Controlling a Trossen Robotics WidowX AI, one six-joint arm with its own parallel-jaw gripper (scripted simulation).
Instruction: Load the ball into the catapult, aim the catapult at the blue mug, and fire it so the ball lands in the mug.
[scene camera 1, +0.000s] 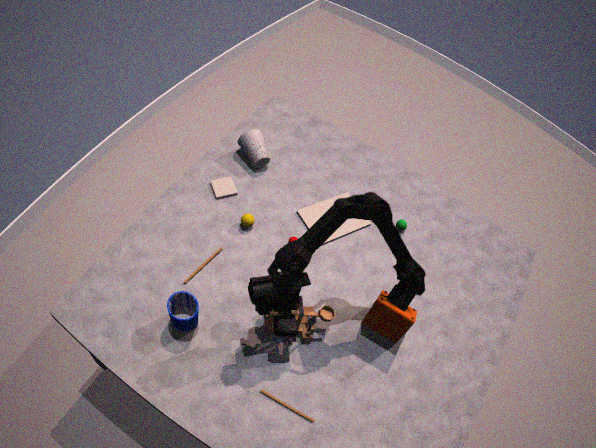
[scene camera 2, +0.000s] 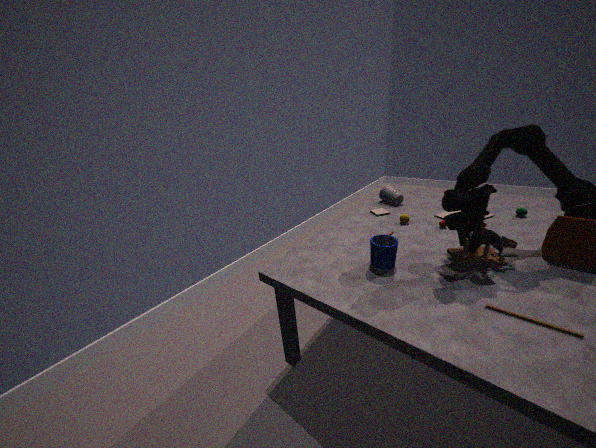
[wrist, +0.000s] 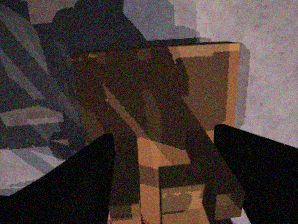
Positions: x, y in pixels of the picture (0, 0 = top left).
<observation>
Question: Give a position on a blue mug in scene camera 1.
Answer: At 182, 306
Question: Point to my gripper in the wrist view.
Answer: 164, 138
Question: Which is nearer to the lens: the wooden catapult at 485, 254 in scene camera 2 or the blue mug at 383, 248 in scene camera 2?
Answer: The blue mug.
</observation>
